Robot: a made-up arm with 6 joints. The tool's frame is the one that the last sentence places.
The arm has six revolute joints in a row. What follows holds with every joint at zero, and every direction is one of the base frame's.
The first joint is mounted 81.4 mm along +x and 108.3 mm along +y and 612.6 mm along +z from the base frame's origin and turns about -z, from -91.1 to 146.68 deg.
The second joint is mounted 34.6 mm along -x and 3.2 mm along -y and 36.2 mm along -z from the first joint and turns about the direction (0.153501, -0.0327, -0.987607), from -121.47 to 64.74 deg.
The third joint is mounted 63 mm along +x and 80.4 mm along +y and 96.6 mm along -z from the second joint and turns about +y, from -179.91 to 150.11 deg.
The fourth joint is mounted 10 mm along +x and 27.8 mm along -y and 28.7 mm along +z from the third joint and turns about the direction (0.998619, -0.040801, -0.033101), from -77.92 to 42.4 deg.
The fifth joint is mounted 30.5 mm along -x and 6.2 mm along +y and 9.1 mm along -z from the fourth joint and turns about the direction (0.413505, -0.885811, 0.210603), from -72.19 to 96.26 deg.
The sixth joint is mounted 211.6 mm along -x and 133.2 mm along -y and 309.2 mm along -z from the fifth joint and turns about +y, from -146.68 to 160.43 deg.
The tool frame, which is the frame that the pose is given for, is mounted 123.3 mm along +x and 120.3 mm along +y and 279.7 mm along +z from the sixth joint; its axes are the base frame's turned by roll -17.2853, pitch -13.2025 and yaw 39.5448 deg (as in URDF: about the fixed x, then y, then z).
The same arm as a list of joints. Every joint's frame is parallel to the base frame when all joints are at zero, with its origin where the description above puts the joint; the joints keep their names.
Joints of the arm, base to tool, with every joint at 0 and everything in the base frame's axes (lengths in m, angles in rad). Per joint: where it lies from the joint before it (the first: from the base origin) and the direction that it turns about. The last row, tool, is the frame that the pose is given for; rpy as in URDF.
joint 1: axis 0 0 -1 offset 0.0814 0.1083 0.6126
joint 2: axis 0.153501 -0.0327 -0.987607 offset -0.0346 -0.0032 -0.0362
joint 3: axis 0 1 0 offset 0.063 0.0804 -0.0966
joint 4: axis 0.998619 -0.040801 -0.033101 offset 0.01 -0.0278 0.0287
joint 5: axis 0.413505 -0.885811 0.210603 offset -0.0305 0.0062 -0.0091
joint 6: axis 0 1 0 offset -0.2116 -0.1332 -0.3092
tool: offset 0.1233 0.1203 0.2797 rpy -0.3017 -0.2304 0.6902
Joint limits (rad, base to tool): -1.59..2.56 -2.1201..1.1299 -3.14..2.6199 -1.36..0.74 -1.26..1.6801 -2.56..2.8

